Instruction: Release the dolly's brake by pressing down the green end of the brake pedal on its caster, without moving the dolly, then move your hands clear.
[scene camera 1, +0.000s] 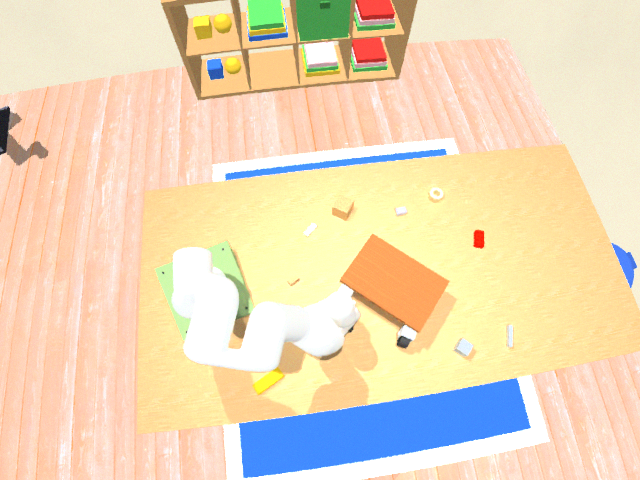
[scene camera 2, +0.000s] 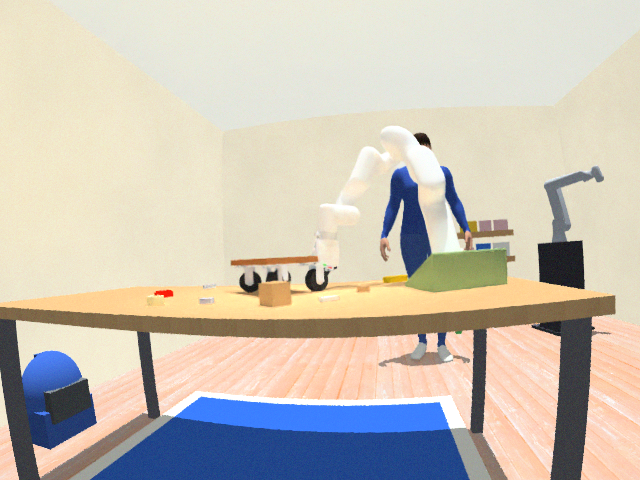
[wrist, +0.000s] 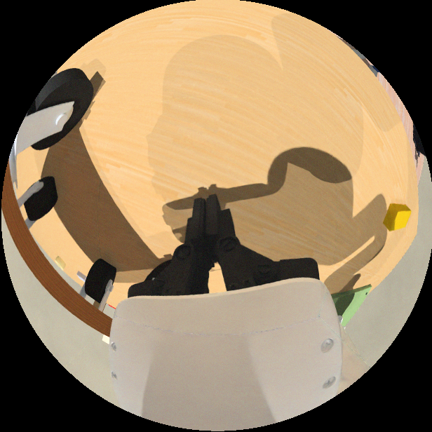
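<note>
The dolly, an orange-brown board (scene camera 1: 395, 283) (scene camera 2: 273, 261) (wrist: 50, 289) on casters with black wheels, stands upright on the table. Its near-arm caster wheel (scene camera 2: 316, 280) (wrist: 159, 270) is partly behind my gripper in the wrist view. Small green (scene camera 2: 325, 265) and red (scene camera 2: 331, 267) bits, which look like the brake pedal, show beside that caster in the second scene view. In the wrist view the pedal does not show clearly. My gripper (wrist: 210, 210) is shut and empty, pointing down beside this caster; whether it touches the pedal is hidden. The fingertips are hidden in both scene views.
Another caster (scene camera 1: 406, 335) (wrist: 65, 107) sticks out from the dolly's edge. A yellow block (scene camera 1: 268, 380) (scene camera 2: 395, 279) (wrist: 397, 217), a grey cube (scene camera 1: 464, 347), a wooden cube (scene camera 1: 342, 208) (scene camera 2: 275, 293) and a red brick (scene camera 1: 479, 239) (scene camera 2: 163, 293) lie around. A person (scene camera 2: 413, 222) stands behind the table.
</note>
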